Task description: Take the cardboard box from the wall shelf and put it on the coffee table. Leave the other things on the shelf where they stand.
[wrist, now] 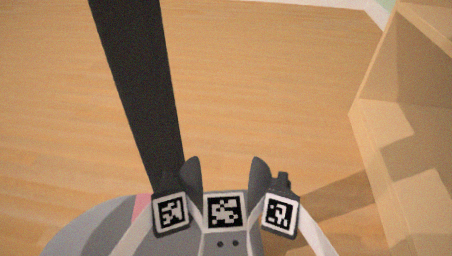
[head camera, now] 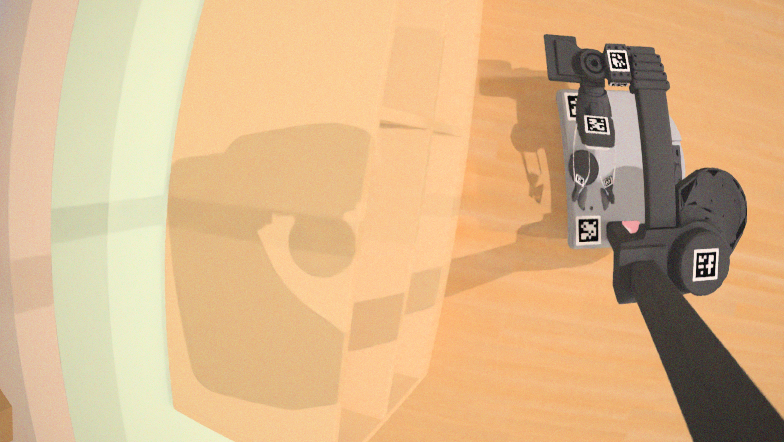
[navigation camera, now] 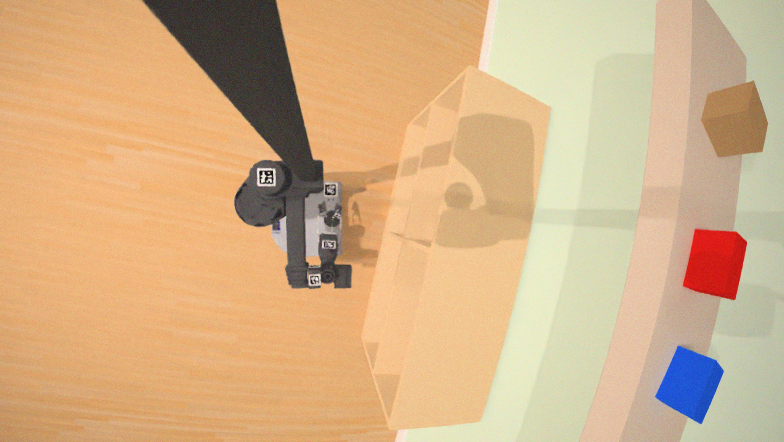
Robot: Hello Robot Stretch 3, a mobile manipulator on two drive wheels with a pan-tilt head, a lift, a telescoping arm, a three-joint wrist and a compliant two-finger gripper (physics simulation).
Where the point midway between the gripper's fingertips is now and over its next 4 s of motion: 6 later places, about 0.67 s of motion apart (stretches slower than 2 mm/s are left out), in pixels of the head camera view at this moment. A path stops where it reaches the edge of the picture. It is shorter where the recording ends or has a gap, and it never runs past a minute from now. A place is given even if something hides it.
My gripper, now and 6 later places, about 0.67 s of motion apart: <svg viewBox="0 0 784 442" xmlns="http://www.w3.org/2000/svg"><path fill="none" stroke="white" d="M593 207L613 206L643 205L660 205L665 203L676 197L684 185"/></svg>
